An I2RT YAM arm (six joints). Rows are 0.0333 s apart.
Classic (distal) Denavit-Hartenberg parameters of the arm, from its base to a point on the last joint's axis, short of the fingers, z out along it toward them. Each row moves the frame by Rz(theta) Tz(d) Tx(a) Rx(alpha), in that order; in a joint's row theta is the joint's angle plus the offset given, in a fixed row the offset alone. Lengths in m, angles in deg.
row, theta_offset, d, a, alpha
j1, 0, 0.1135, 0.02, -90
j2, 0, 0, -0.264, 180
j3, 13.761, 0, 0.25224, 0
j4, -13.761, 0, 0.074, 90
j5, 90, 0, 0, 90
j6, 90, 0.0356, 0, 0
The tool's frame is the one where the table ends.
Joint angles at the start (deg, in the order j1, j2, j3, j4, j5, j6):
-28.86, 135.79, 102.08, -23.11, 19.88, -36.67
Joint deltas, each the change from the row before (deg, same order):
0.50, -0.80, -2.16, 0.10, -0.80, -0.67
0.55, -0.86, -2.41, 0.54, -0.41, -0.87
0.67, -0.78, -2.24, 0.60, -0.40, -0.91
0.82, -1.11, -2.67, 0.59, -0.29, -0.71
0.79, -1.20, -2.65, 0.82, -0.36, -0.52
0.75, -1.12, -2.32, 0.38, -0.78, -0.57
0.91, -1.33, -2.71, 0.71, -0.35, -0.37
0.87, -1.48, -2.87, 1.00, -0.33, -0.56
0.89, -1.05, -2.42, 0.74, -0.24, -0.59
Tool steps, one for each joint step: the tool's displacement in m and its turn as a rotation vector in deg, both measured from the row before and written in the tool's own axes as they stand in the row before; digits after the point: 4 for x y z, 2 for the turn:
0.0036, 0.0084, -0.0015, -1.48, 0.19, -1.49
0.0037, 0.0088, -0.0014, -1.04, 0.21, -1.64
0.0025, 0.0093, -0.0015, -0.97, 0.03, -1.73
0.0029, 0.0105, -0.0030, -0.98, 0.10, -1.69
0.0025, 0.0098, -0.0035, -0.82, -0.18, -1.37
0.0022, 0.0093, -0.0036, -1.24, -0.29, -1.45
0.0023, 0.0105, -0.0043, -0.85, -0.20, -1.34
0.0027, 0.0101, -0.0046, -0.64, -0.36, -1.42
0.0021, 0.0103, -0.0030, -0.73, -0.14, -1.53

